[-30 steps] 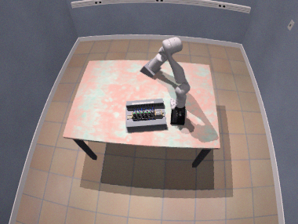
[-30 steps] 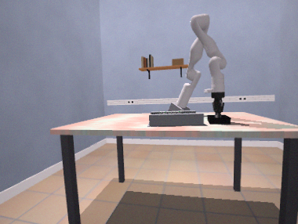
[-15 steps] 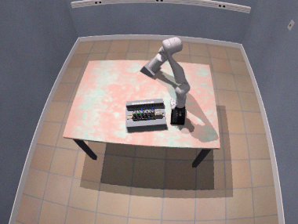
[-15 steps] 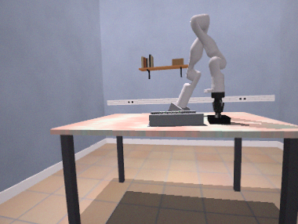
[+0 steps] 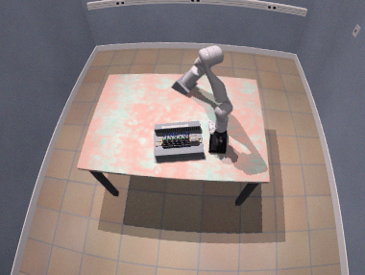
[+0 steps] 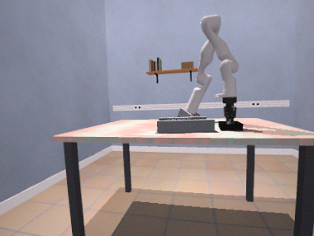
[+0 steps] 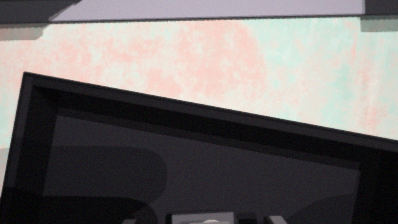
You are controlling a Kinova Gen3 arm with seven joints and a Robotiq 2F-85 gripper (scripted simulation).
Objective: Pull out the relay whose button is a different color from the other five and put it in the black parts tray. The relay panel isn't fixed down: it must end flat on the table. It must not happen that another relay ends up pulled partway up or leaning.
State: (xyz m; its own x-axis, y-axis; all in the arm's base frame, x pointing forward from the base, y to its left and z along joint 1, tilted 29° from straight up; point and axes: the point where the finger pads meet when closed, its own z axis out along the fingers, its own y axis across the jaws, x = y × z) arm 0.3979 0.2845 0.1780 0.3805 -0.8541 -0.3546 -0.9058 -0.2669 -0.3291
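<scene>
Now: hand 20 mm above the black parts tray. Also, from my hand: grey relay panel (80 mm ahead, 250 mm to the right).
</scene>
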